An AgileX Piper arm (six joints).
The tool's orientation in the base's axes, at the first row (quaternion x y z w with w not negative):
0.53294 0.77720 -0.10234 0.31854
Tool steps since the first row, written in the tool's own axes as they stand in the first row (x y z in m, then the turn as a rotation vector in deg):
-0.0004 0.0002 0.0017 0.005 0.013 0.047
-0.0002 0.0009 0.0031 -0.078 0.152 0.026
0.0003 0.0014 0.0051 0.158 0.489 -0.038
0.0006 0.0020 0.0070 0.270 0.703 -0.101
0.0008 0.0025 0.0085 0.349 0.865 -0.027
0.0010 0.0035 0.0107 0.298 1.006 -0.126
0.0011 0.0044 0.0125 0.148 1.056 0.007
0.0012 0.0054 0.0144 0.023 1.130 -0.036
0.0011 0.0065 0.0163 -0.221 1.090 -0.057
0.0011 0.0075 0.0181 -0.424 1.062 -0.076
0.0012 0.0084 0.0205 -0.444 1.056 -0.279
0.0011 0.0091 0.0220 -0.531 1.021 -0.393
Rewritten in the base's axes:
0.0009 -0.0011 -0.0010 0.029 -0.014 -0.037
0.0020 -0.0013 -0.0021 0.164 -0.010 0.054
0.0032 -0.0017 -0.0039 0.386 0.341 0.022
0.0044 -0.0022 -0.0054 0.527 0.545 0.042
0.0053 -0.0026 -0.0066 0.683 0.635 -0.034
0.0070 -0.0031 -0.0083 0.782 0.704 0.099
0.0085 -0.0036 -0.0096 0.912 0.543 0.096
0.0101 -0.0040 -0.0109 0.991 0.500 0.218
0.0118 -0.0046 -0.0121 1.003 0.308 0.374
0.0134 -0.0051 -0.0134 1.017 0.151 0.507
0.0151 -0.0059 -0.0151 0.938 0.234 0.675
0.0164 -0.0064 -0.0161 0.882 0.210 0.810

